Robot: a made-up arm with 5 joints.
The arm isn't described. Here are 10 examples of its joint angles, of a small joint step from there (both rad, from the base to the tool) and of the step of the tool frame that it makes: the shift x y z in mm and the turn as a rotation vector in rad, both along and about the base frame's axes.
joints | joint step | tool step
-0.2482 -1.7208 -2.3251 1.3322 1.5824 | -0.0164 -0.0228 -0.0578 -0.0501 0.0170 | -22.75 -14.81 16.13 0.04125 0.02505 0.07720
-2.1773 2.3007 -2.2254 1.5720 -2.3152 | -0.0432 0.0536 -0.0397 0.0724 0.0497 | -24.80 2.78 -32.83 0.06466 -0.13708 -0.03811
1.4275 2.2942 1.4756 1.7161 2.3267 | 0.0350 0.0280 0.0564 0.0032 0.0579 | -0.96 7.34 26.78 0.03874 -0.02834 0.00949
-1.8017 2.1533 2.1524 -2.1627 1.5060 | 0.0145 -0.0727 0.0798 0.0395 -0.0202 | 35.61 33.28 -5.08 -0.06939 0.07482 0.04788
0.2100 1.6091 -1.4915 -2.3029 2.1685 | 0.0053 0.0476 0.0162 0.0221 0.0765 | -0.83 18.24 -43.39 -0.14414 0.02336 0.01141
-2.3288 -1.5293 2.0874 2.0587 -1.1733 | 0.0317 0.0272 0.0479 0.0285 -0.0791 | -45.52 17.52 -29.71 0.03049 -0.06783 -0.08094
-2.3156 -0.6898 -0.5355 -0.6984 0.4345 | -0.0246 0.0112 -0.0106 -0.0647 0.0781 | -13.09 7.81 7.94 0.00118 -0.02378 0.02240
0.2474 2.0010 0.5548 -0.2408 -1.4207 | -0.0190 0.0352 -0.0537 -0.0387 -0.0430 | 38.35 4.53 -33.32 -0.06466 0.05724 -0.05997
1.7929 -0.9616 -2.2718 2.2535 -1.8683 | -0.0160 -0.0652 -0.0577 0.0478 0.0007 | 36.39 -7.88 2.74 -0.00193 -0.02929 0.08199
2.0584 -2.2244 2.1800 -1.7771 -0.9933 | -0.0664 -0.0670 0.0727 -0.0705 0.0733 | -4.28 7.49 20.75 0.00989 -0.08185 0.00908
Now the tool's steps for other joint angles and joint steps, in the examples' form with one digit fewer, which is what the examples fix.
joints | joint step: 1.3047 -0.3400 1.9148 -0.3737 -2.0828 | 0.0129 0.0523 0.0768 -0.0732 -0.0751
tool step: 56.7 40.2 7.9 -0.1028 0.1692 -0.0892
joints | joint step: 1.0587 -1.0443 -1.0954 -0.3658 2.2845 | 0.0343 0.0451 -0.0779 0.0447 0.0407
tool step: 52.5 -0.6 -33.3 0.0047 0.1417 0.0133
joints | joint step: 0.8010 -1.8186 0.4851 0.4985 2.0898 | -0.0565 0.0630 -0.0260 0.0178 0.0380
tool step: 38.3 -23.5 10.7 0.0031 0.0570 0.0925
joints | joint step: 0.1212 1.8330 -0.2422 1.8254 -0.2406 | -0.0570 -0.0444 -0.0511 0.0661 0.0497
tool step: 48.2 2.0 -3.1 0.0025 -0.1214 0.0339
